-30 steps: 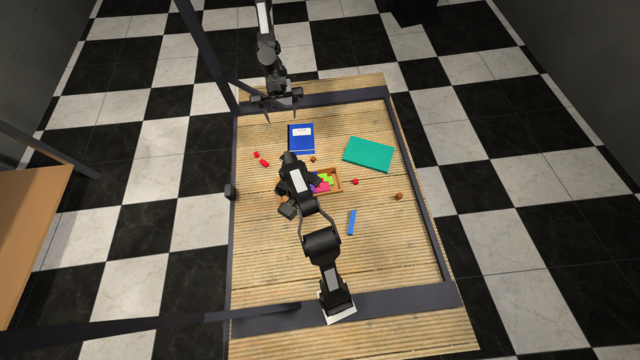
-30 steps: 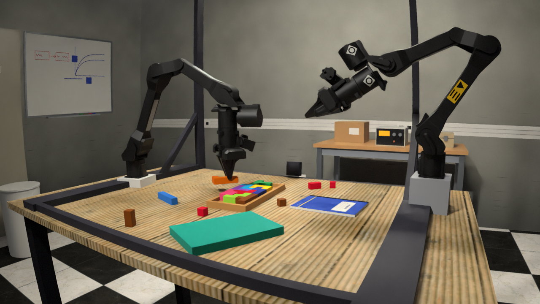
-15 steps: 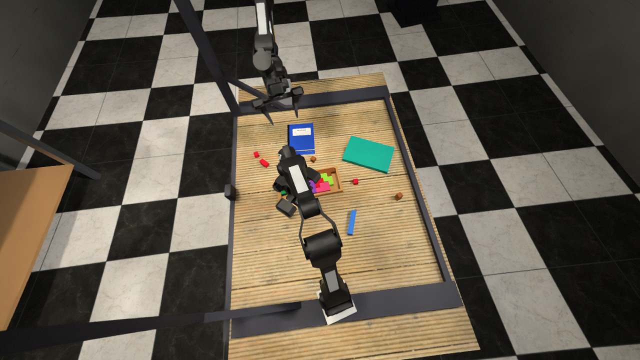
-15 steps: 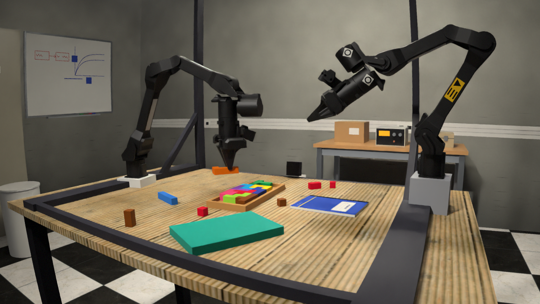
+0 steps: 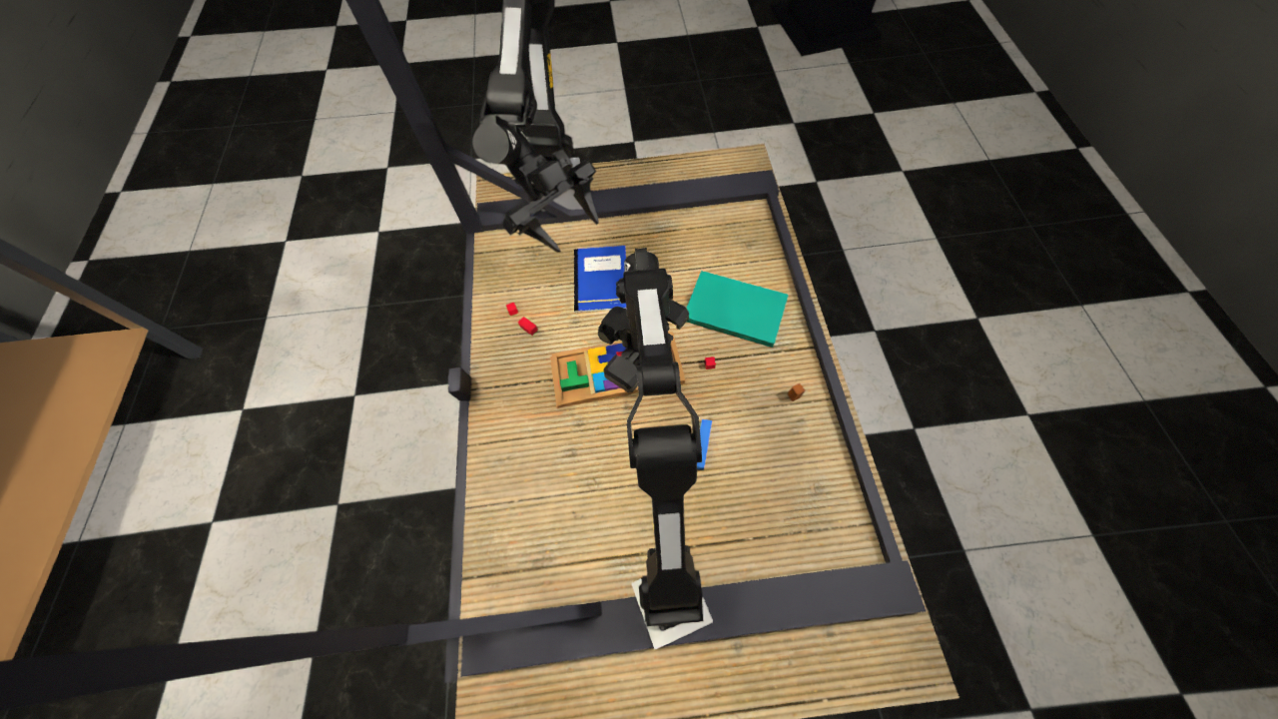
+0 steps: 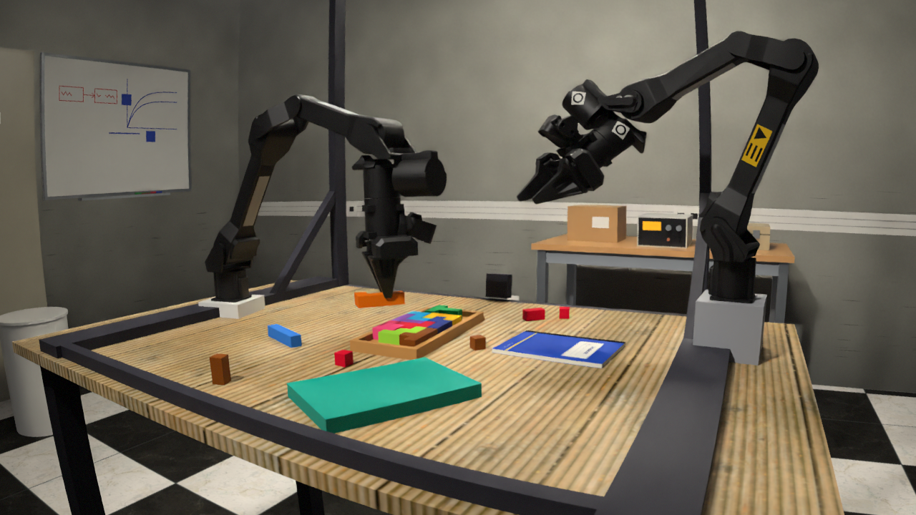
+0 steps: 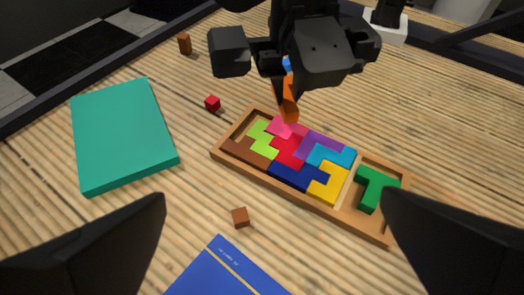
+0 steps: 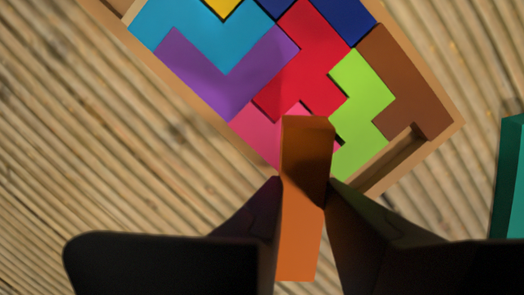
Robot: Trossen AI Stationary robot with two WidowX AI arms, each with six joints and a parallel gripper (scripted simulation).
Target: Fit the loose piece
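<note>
My right gripper is now 9 cm above the pink piece and 1 cm past it. Also, from my right hand: orange L piece (4 cm below, 1 cm to the right); teal slab (23 cm ahead, 11 cm to the left, 10 cm below); green piece (15 cm behind, 9 cm below, 4 cm to the left).
</note>
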